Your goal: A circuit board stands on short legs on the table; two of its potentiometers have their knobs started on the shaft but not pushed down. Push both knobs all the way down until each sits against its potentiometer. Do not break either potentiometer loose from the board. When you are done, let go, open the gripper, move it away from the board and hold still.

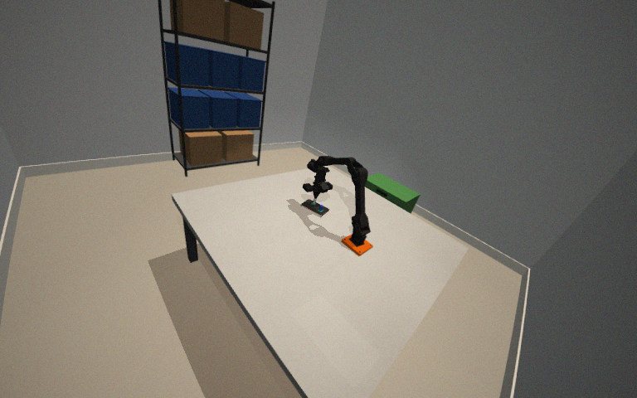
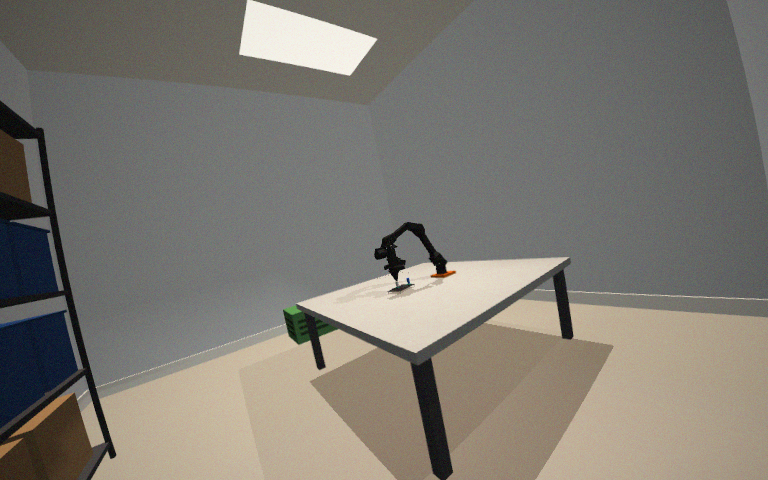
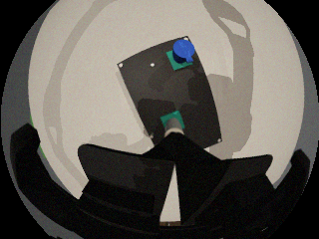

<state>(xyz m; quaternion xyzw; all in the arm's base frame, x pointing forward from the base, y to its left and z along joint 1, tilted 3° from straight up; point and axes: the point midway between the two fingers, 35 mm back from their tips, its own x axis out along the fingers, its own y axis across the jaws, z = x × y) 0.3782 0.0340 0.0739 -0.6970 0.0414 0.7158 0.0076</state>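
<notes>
Right now the white knob is 2 cm below my gripper tip. From my gripper tip the other things lie so: blue knob (8 cm behind, 2 cm below, 1 cm to the left).
</notes>
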